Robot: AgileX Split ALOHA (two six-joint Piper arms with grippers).
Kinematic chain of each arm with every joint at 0, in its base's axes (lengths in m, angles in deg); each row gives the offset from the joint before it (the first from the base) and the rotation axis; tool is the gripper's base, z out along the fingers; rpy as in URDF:
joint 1: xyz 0 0 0.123 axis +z
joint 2: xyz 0 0 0 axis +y
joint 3: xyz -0.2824 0 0.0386 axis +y
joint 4: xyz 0.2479 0 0.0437 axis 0.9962 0 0.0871
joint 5: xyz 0 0 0 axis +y
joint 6: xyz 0.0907 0 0.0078 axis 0.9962 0 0.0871
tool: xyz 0 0 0 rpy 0 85 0
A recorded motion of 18 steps. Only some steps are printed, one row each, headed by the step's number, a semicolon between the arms.
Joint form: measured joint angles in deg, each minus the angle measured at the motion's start. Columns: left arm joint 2, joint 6, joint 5, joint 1, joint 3, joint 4; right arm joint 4, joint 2, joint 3, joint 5, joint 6, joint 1.
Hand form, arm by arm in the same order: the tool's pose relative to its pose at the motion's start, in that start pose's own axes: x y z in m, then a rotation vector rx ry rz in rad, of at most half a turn. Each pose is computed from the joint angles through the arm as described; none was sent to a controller.
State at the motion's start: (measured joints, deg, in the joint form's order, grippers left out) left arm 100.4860 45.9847 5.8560 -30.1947 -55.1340 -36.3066; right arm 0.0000 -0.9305 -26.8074 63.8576 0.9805 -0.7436
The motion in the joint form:
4: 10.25 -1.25 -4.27 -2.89 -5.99 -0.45; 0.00 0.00 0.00 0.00 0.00 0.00
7: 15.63 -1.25 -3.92 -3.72 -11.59 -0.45; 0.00 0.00 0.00 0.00 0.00 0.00
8: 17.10 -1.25 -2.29 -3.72 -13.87 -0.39; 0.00 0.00 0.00 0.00 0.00 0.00
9: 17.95 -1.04 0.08 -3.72 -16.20 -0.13; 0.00 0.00 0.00 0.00 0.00 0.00
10: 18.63 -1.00 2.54 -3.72 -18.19 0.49; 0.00 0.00 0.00 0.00 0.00 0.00
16: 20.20 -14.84 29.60 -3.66 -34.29 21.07; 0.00 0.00 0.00 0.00 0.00 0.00
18: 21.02 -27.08 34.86 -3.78 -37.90 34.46; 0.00 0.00 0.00 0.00 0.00 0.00
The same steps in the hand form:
4: -0.0008 -0.0129 0.0504 -0.0060 0.0166 0.0034; 0.0000 0.0000 0.0000 0.0000 0.0000 0.0000
7: -0.0087 -0.0176 0.0764 0.0078 0.0159 0.0138; 0.0000 0.0000 0.0000 0.0000 0.0000 0.0000
8: -0.0129 -0.0185 0.0832 0.0258 0.0223 0.0151; 0.0000 0.0000 0.0000 0.0000 0.0000 0.0000
9: -0.0195 -0.0198 0.0864 0.0510 0.0265 0.0243; 0.0000 0.0000 0.0000 0.0000 0.0000 0.0000
10: -0.0248 -0.0213 0.0887 0.0769 0.0352 0.0373; 0.0000 0.0000 0.0000 0.0000 0.0000 0.0000
16: -0.0670 -0.0219 0.0745 0.1951 0.2373 0.1743; 0.0000 0.0000 0.0000 0.0000 0.0000 0.0000
18: -0.0716 -0.0102 0.0726 0.0786 0.3261 0.1733; 0.0000 0.0000 0.0000 0.0000 0.0000 0.0000

